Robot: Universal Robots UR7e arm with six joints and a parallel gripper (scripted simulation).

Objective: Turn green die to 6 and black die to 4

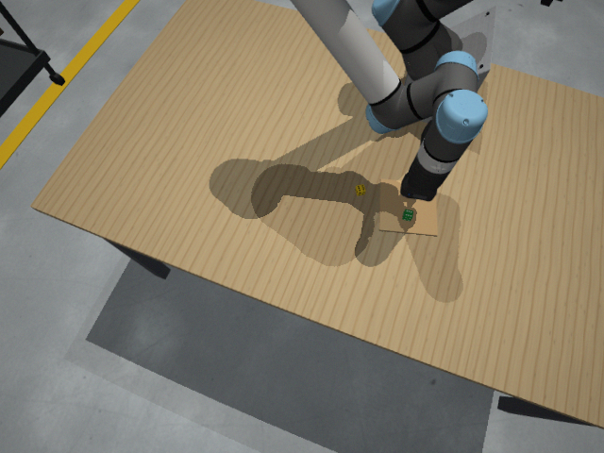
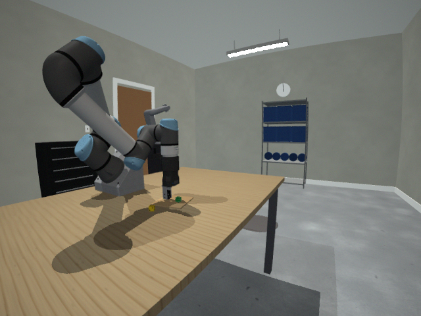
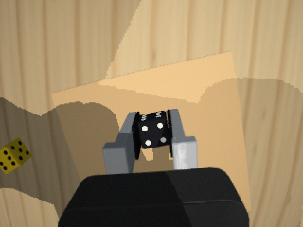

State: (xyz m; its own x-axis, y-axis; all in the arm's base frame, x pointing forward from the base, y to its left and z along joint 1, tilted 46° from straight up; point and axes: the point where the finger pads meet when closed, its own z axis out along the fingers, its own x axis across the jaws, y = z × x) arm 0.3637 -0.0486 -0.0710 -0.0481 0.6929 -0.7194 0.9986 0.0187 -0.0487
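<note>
The black die lies 1 cm below my hand. The rest, counted from my hand: green die: 6 cm ahead, 1 cm below; yellow die: 2 cm ahead, 12 cm to the right, 2 cm below; tan mat: 3 cm ahead, 3 cm below.
</note>
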